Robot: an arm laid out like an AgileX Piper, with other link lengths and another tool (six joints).
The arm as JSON. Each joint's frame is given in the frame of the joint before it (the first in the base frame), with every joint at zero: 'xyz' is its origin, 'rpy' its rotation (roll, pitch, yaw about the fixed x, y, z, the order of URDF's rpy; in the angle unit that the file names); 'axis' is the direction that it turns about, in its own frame. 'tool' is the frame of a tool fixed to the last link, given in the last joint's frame.
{
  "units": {
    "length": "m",
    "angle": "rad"
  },
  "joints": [
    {
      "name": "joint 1",
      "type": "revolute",
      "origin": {
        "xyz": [
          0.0,
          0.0,
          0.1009
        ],
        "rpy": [
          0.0,
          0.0,
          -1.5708
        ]
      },
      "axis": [
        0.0,
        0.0,
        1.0
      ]
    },
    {
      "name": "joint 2",
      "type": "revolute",
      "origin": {
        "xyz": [
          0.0,
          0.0,
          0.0
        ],
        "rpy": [
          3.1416,
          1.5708,
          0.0
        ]
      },
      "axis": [
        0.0,
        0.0,
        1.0
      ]
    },
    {
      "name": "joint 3",
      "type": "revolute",
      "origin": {
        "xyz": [
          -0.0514,
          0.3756,
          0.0
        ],
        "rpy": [
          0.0,
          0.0,
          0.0
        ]
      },
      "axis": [
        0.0,
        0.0,
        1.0
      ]
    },
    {
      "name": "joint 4",
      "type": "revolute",
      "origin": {
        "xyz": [
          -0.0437,
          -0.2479,
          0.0
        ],
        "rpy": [
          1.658,
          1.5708,
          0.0
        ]
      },
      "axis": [
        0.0,
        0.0,
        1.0
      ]
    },
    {
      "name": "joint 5",
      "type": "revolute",
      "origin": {
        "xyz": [
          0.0,
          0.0,
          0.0
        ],
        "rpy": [
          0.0,
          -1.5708,
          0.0
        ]
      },
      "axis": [
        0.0,
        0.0,
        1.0
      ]
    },
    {
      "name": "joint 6",
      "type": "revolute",
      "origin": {
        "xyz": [
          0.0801,
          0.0,
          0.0
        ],
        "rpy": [
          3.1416,
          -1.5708,
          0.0
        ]
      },
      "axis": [
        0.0,
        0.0,
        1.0
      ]
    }
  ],
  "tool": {
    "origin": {
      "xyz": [
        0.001,
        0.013,
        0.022
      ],
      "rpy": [
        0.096,
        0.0,
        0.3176
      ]
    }
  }
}
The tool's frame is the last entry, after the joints.
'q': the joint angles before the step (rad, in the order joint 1, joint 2, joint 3, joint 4, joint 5, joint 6). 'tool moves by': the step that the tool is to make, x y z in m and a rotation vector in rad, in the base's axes. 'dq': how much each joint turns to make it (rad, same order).
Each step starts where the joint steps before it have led.
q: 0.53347, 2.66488, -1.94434, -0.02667, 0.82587, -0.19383
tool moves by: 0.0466, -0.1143, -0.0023, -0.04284, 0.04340, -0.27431
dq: -0.20210, 0.00246, -0.00140, -0.03292, 0.05917, 0.09005
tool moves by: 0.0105, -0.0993, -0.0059, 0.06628, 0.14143, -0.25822
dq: -0.18532, 0.00375, 0.01198, 0.12187, 0.10566, 0.00045
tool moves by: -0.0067, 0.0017, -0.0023, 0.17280, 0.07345, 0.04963
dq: -0.02790, 0.00789, 0.00311, 0.19619, 0.06622, -0.19114
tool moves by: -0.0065, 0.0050, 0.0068, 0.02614, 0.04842, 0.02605
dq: 0.00469, -0.01245, 0.00614, 0.02331, 0.05907, -0.02411
